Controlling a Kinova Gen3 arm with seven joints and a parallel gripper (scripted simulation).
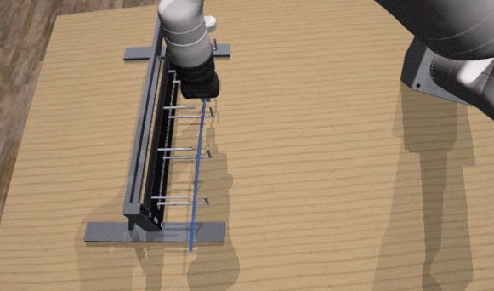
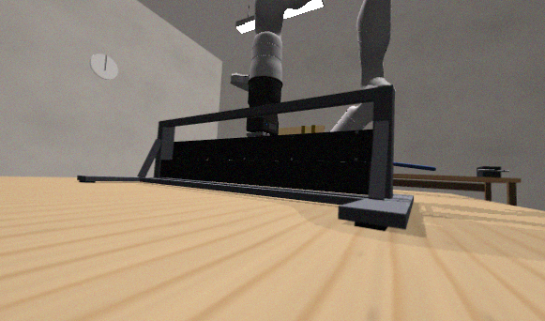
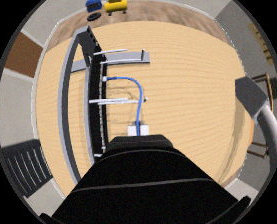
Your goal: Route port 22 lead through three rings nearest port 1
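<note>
Right now the rack is 9 cm ahead of my hand, 6 cm to the left of it and 1 cm below it.
</note>
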